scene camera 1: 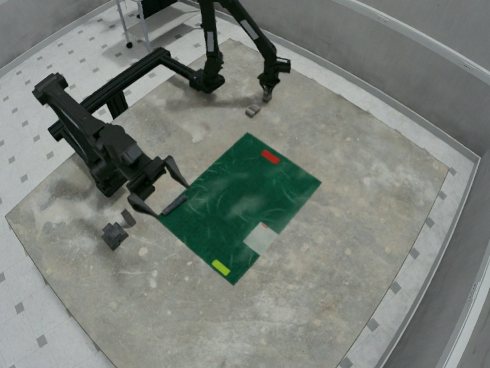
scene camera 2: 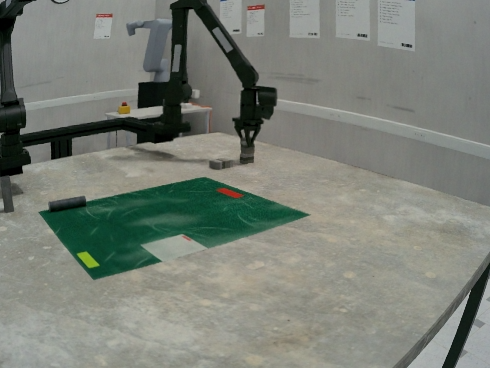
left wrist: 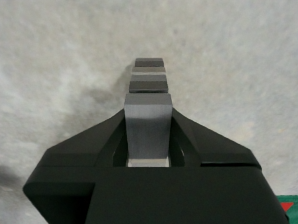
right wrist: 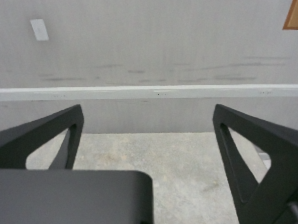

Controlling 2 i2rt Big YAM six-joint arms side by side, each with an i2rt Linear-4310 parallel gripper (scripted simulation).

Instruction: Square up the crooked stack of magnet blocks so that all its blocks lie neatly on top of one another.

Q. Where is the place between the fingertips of the right gripper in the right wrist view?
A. At 148,111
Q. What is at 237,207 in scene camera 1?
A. A green mat.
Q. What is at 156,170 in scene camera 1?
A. The right gripper.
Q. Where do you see a green mat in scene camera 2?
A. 111,235
